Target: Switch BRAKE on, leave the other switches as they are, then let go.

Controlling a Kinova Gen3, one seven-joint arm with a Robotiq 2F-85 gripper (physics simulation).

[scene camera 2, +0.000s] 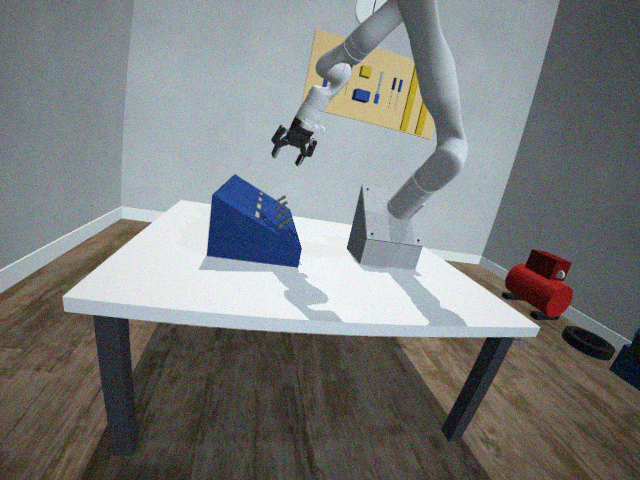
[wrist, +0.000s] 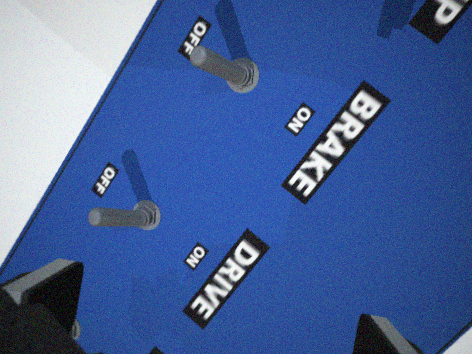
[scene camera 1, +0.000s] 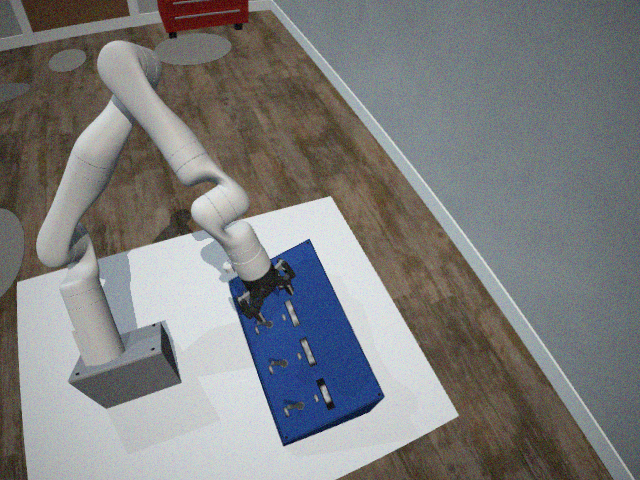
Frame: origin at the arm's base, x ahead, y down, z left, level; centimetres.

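Seen in the pictures: gripper, fingertip midpoint: [scene camera 2: 285, 161] [wrist: 216, 318] [scene camera 1: 276, 306]; arm's base, origin of the base link: [scene camera 2: 398, 208] [scene camera 1: 106, 356].
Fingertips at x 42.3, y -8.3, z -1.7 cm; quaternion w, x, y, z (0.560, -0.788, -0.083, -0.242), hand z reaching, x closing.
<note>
Pixels of each thing's top centre, then the offset from my fingertips to it. "pt": a spot on its surface instead. Level surfaces: height alone.
- grey BRAKE lever, middle of its top: [wrist: 222, 73] dx -2.2, dy +14.6, dz +3.9 cm
- BRAKE label, middle of its top: [wrist: 334, 147] [scene camera 1: 292, 312] dx +6.0, dy +15.1, dz +4.3 cm
- DRIVE lever, middle of its top: [wrist: 115, 232] dx -1.6, dy +14.6, dz -8.1 cm
- DRIVE label, middle of its top: [wrist: 224, 284] [scene camera 1: 308, 351] dx +6.6, dy +15.1, dz -7.7 cm
- lever base, surface spot: [wrist: 76, 330] pt dx +1.2, dy +18.1, dz -19.6 cm
- P, surface spot: [wrist: 445, 15] pt dx +5.9, dy +15.4, dz +13.6 cm
- white table, its level: dy +27.5 cm
The blue sloped switch panel [scene camera 1: 338, 335] [scene camera 2: 242, 235] [wrist: 400, 225] stands on the table. In the wrist view the grey BRAKE lever [wrist: 217, 66] leans toward its OFF label, away from its ON label [wrist: 300, 119] and the BRAKE label [wrist: 336, 142]. The DRIVE lever [wrist: 117, 217] also leans to the OFF side, beside the DRIVE label [wrist: 226, 278]. Another lever base [wrist: 76, 330] is mostly hidden behind a finger. My gripper [scene camera 1: 277, 307] [scene camera 2: 286, 159] [wrist: 216, 318] is wide open and empty. It hangs well above the panel, touching no lever.
The panel's label ending in P [wrist: 445, 15] is cut off at the wrist view's upper right. The grey robot base block [scene camera 1: 124, 361] [scene camera 2: 387, 253] stands beside the panel on the white table [scene camera 1: 196, 428] [scene camera 2: 180, 289]. A red compressor [scene camera 2: 540, 291] is on the floor.
</note>
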